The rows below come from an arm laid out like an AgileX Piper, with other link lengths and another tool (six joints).
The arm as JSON. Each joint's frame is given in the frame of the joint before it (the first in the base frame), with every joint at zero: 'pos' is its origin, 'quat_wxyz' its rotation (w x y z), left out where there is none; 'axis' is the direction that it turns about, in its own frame. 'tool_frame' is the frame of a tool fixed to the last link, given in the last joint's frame.
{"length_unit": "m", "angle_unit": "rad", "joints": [
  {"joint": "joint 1", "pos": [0.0, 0.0, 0.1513], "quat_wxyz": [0.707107, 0.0, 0.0, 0.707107], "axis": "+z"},
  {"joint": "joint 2", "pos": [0.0, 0.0, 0.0], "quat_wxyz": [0.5, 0.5, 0.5, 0.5], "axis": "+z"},
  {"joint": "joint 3", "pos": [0.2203, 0.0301, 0.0], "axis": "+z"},
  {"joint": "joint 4", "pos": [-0.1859, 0.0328, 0.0], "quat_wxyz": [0.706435, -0.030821, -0.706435, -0.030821], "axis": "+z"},
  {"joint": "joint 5", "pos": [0.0, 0.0, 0.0], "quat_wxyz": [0.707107, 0.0, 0.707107, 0.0], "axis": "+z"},
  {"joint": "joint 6", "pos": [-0.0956, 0.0, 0.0], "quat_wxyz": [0.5, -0.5, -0.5, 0.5], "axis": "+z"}
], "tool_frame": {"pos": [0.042, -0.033, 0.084], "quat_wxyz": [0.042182, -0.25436, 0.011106, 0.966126]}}
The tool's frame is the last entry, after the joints.
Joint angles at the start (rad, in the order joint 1, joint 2, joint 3, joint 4, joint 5, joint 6): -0.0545 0.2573 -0.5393 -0.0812 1.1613 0.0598
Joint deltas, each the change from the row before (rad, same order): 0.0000 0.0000 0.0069 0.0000 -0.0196 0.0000; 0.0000 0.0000 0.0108 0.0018 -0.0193 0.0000; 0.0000 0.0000 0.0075 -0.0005 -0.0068 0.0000; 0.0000 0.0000 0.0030 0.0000 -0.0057 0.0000; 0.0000 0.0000 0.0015 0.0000 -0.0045 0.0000; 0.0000 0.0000 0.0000 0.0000 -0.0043 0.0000; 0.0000 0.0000 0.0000 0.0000 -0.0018 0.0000; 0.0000 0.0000 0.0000 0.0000 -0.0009 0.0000; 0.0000 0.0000 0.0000 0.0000 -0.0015 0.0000; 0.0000 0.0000 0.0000 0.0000 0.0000 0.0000; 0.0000 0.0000 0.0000 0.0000 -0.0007 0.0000; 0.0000 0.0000 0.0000 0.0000 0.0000 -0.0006; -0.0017 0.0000 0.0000 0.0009 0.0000 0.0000; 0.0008 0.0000 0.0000 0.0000 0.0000 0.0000; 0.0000 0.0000 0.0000 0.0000 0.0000 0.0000
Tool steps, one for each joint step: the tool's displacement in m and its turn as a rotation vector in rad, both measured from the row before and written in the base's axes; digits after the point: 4 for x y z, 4 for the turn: 0.0018 0.0001 0.0008 -0.0013 -0.0126 0.0015; 0.0017 0.0004 -0.0005 0.0007 -0.0085 0.0021; 0.0005 0.0000 -0.0014 -0.0006 0.0008 0.0003; 0.0005 0.0000 -0.0001 -0.0003 -0.0027 0.0004; 0.0004 0.0000 0.0002 -0.0003 -0.0030 0.0003; 0.0004 0.0000 0.0007 -0.0003 -0.0043 0.0003; 0.0002 0.0000 0.0003 -0.0001 -0.0018 0.0001; 0.0001 0.0000 0.0001 -0.0001 -0.0009 0.0001; 0.0001 0.0000 0.0002 -0.0001 -0.0015 0.0001; 0.0000 0.0000 0.0000 0.0000 0.0000 0.0000; 0.0001 0.0000 0.0001 -0.0001 -0.0007 0.0001; 0.0000 0.0000 0.0000 -0.0004 0.0001 0.0004; 0.0000 -0.0001 0.0000 0.0008 0.0000 -0.0014; 0.0000 0.0001 0.0000 0.0000 0.0000 0.0008; 0.0000 0.0000 0.0000 0.0000 0.0000 0.0000
